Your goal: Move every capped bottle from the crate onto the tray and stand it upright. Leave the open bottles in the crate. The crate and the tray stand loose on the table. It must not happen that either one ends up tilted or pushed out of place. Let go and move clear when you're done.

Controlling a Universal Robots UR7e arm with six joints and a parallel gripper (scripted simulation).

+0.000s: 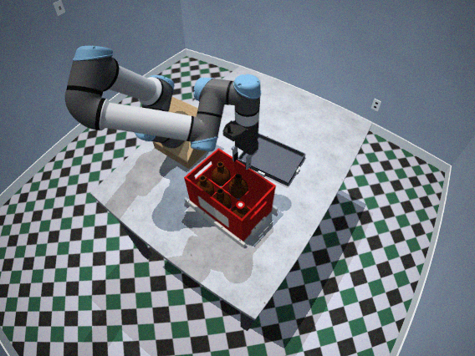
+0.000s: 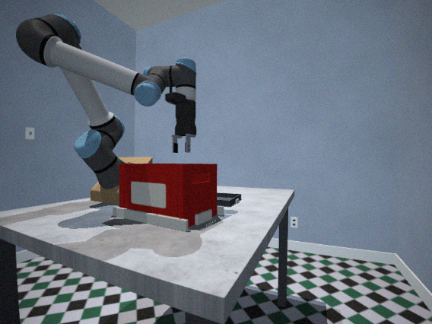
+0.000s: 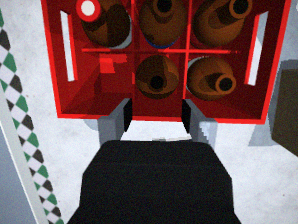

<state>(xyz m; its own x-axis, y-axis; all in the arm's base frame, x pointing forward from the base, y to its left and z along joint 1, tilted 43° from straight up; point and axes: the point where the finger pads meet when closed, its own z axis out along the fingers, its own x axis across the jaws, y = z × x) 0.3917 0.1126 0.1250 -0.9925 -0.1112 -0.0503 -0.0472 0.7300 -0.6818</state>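
Right now the capped bottle is 150 mm below my hand, 100 mm to the right of it and 90 mm ahead of it. From my hand the other things lie so: dark tray 240 mm to the left, 220 mm below, 30 mm behind; then crate 150 mm below, 60 mm to the right.
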